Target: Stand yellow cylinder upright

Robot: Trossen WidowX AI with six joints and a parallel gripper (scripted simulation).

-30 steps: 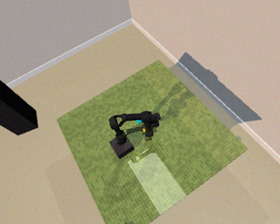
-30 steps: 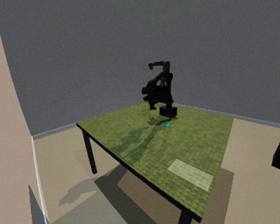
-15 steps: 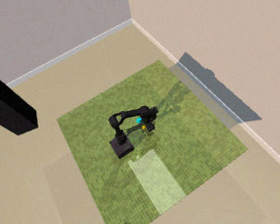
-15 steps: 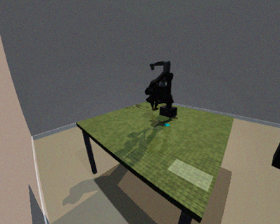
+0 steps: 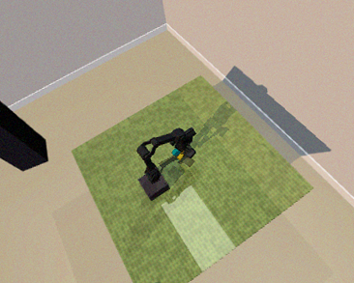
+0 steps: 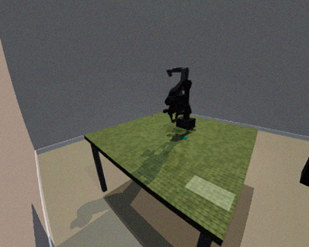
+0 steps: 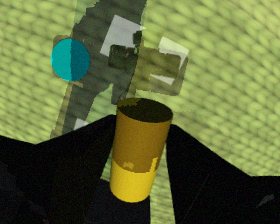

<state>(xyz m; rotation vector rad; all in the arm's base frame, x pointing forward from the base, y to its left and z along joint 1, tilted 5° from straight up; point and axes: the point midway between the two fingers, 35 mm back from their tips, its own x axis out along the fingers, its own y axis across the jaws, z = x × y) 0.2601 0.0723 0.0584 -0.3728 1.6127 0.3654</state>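
The yellow tall cylinder is 2 cm behind my gripper tip and 1 cm to the right of it. Also, from my gripper tip: cyan circle (14 cm below, 10 cm to the left, 4 cm behind).
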